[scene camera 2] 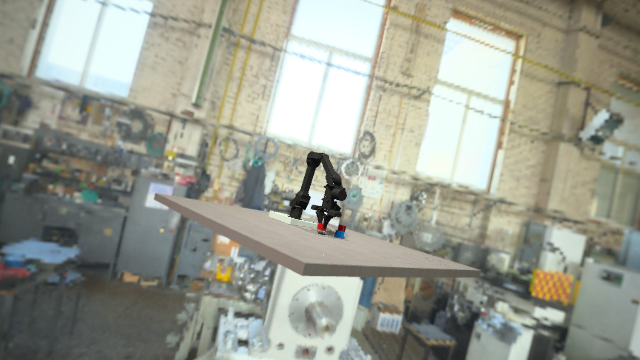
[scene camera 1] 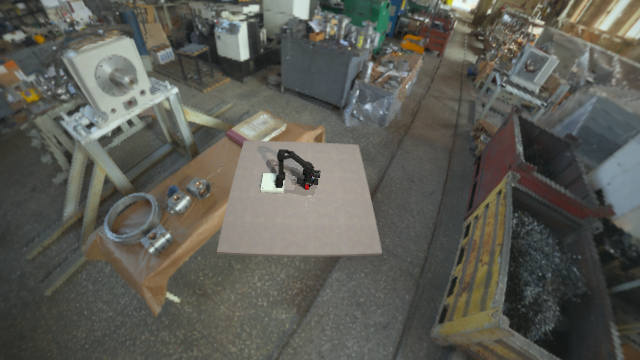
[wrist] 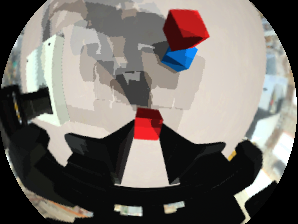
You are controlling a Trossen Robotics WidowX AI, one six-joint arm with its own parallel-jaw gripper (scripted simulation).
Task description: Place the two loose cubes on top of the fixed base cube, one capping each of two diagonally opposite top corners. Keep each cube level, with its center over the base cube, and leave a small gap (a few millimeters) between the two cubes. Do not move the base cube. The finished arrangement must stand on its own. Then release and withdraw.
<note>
My gripper [wrist: 147, 123] carries a red cube [wrist: 148, 121]. Further things: a red cube [wrist: 182, 31].
</note>
